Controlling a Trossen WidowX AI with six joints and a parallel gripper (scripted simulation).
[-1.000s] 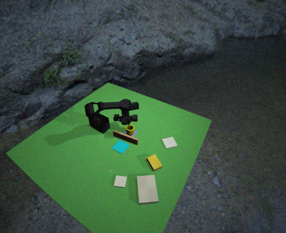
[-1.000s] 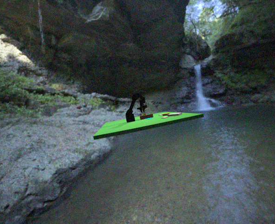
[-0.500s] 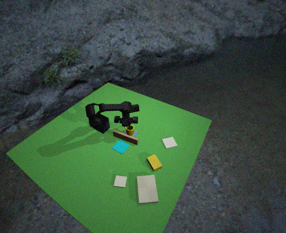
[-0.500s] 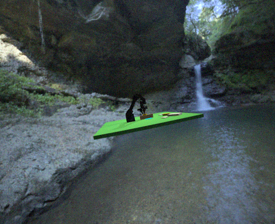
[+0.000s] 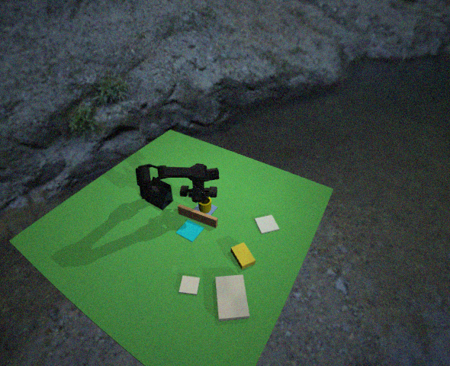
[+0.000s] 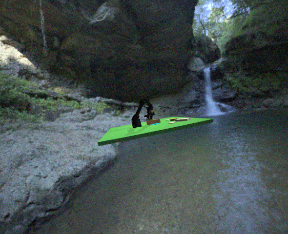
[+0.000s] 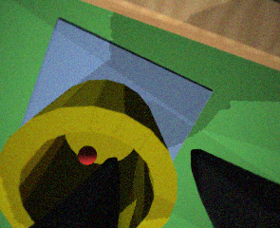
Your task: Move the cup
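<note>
Now: the yellow cup 2 cm ahead of my gripper tip, 1 cm to the left of it and 2 cm below it. Round my gripper tip: brown wooden bar (3 cm ahead, 6 cm to the right, 3 cm below); then grey-blue pad (2 cm ahead, 2 cm to the left, 6 cm below); then cyan pad (5 cm ahead, 14 cm to the right, 6 cm below).
</note>
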